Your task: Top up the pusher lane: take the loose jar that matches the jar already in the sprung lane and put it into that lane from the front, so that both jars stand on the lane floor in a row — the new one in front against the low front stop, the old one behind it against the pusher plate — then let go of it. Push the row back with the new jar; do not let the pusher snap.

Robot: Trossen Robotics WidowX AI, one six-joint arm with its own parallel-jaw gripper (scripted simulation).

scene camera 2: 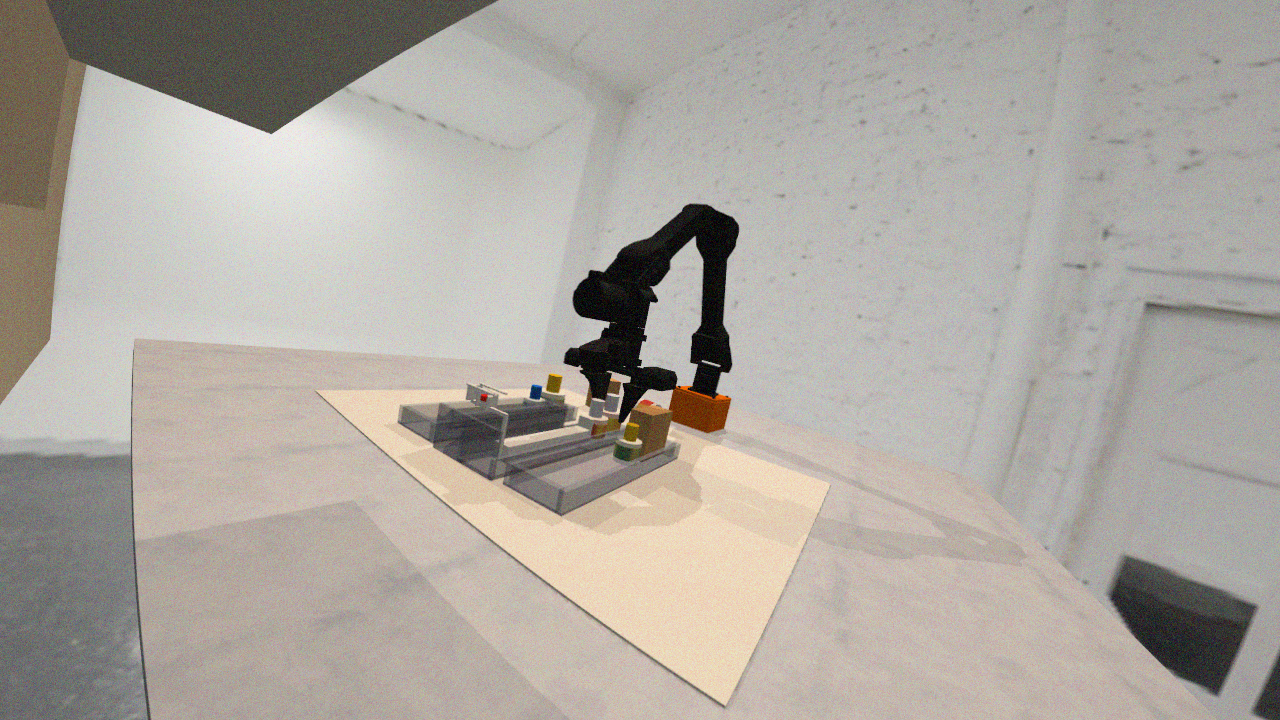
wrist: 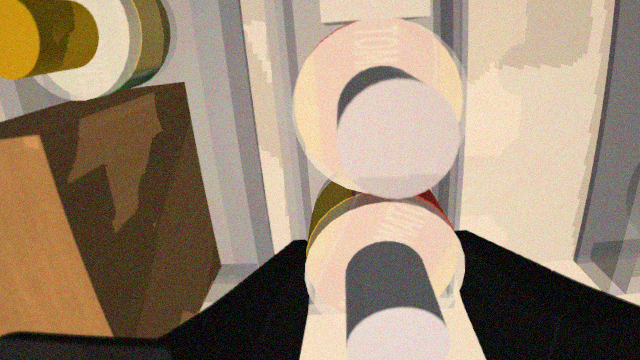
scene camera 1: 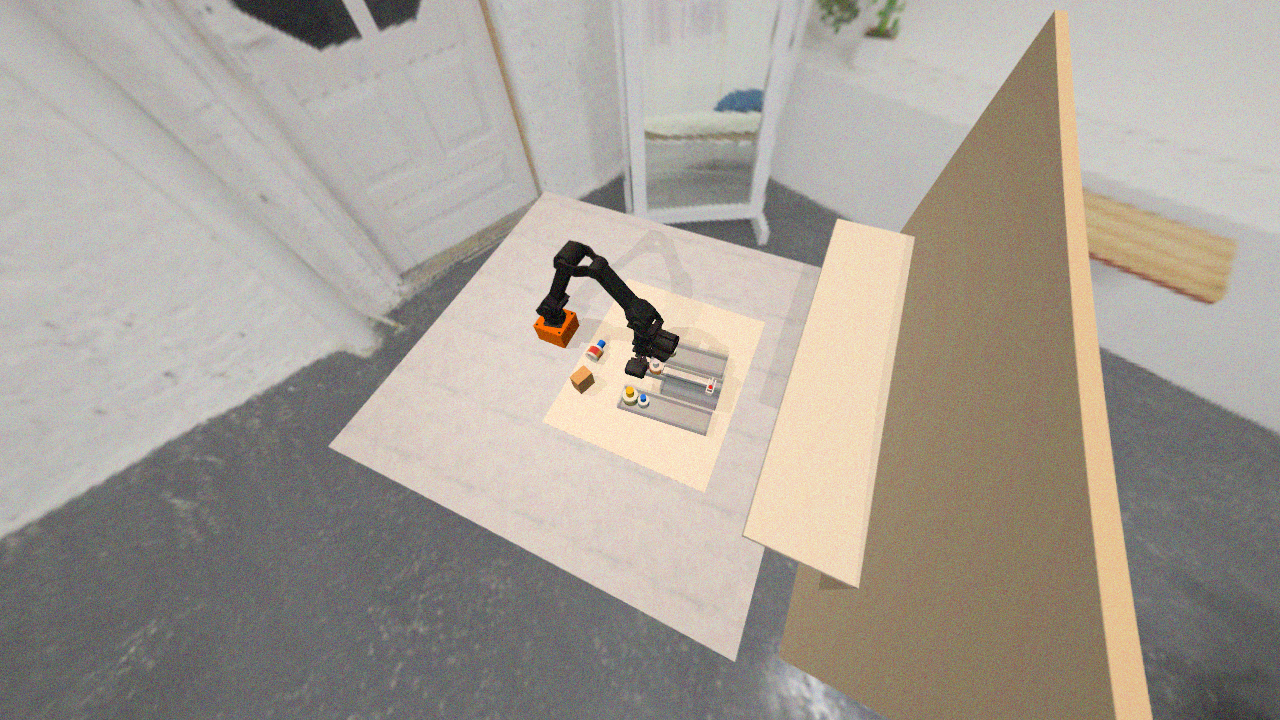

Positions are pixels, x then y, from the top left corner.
my gripper: scene camera 2; wrist; scene camera 1 643, 362
same spot on my gripper: (wrist: 510, 300) = (scene camera 2: 598, 394)
same spot on sprung lane: (wrist: 292, 38) = (scene camera 1: 665, 366)
